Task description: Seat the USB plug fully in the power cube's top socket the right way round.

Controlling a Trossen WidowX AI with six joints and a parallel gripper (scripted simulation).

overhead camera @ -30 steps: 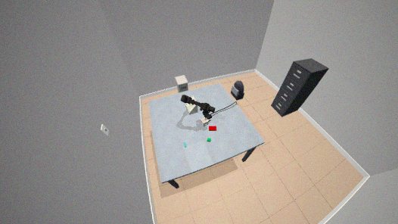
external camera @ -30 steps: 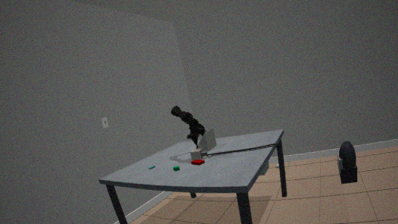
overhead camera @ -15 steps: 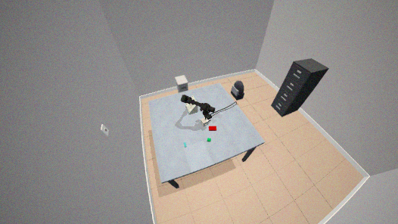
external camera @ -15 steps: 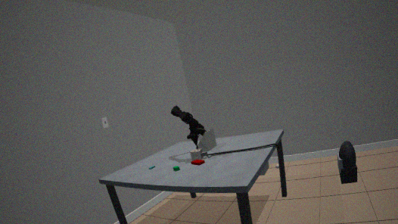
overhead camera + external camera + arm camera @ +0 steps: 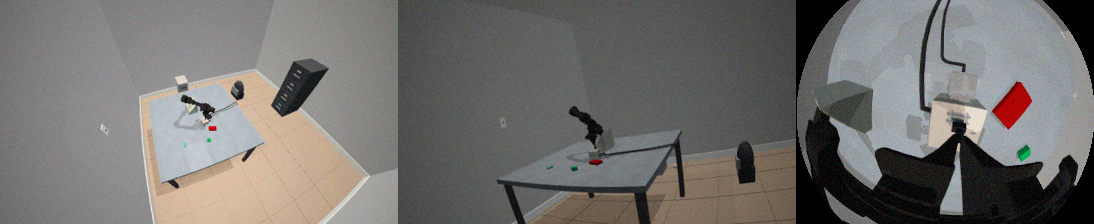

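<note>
Now: gripper tip 20 mm above the USB plug. Round my gripper tip: red block (120 mm ahead, 40 mm to the left, 110 mm below); green block (250 mm ahead, 80 mm to the right, 110 mm below).
</note>
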